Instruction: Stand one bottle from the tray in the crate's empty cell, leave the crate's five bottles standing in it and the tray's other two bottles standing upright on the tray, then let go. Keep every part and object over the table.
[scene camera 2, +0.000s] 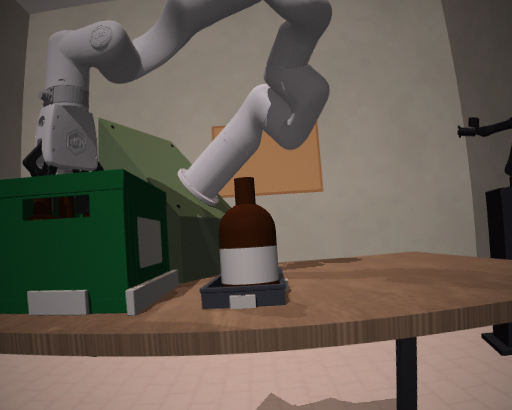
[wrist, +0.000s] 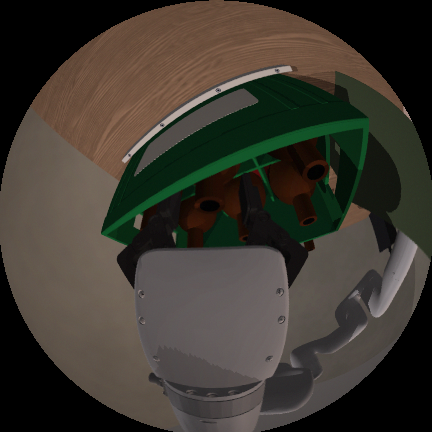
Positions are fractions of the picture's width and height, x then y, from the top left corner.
Labels:
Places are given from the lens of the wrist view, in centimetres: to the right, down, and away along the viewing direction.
my gripper (wrist: 0.48, 0.42): -1, -3, 14
brown bottle (wrist: 0.48, 0.46): 0, -2, 12

